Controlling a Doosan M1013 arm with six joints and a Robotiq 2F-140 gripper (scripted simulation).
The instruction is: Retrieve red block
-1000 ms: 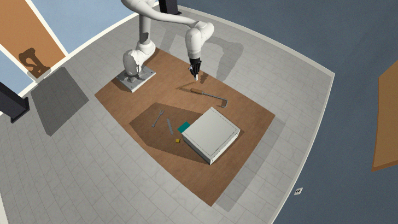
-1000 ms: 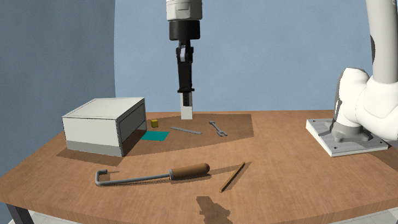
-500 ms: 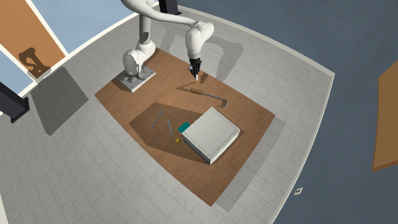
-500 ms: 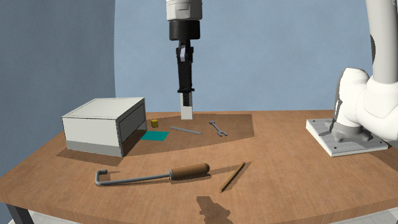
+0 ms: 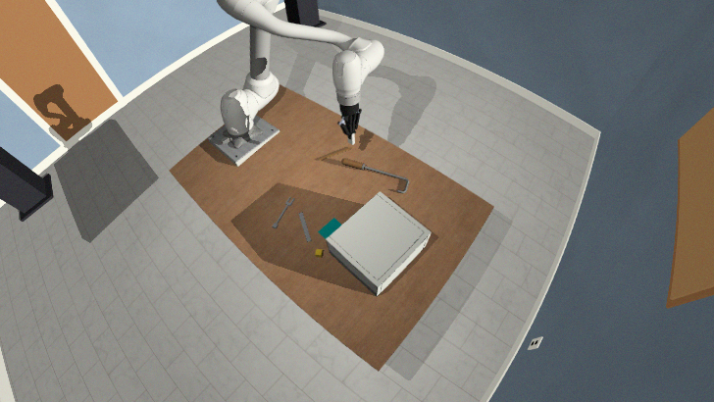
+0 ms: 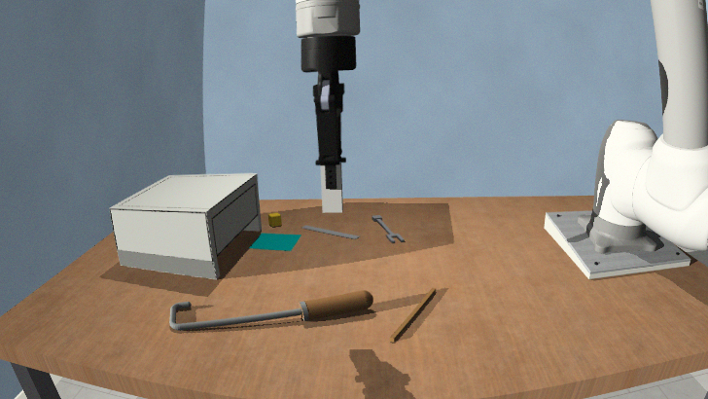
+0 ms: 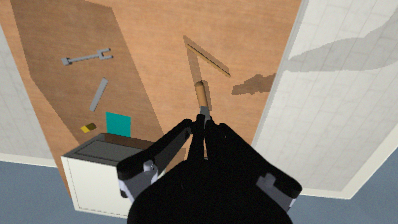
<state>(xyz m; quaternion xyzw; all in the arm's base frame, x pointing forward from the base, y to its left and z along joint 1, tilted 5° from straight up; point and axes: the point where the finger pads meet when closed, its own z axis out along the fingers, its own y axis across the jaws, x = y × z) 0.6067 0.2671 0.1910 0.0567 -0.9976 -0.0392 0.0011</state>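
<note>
Now: hand 12 cm past the thin wooden stick, 1 cm to the left of it and 20 cm above it. From my hand the other things lie so: flat grey bar 9 cm ahead, 38 cm to the right, 20 cm below; rod tool 12 cm ahead, 2 cm to the left, 19 cm below; teal square 20 cm ahead, 30 cm to the right, 20 cm below.
</note>
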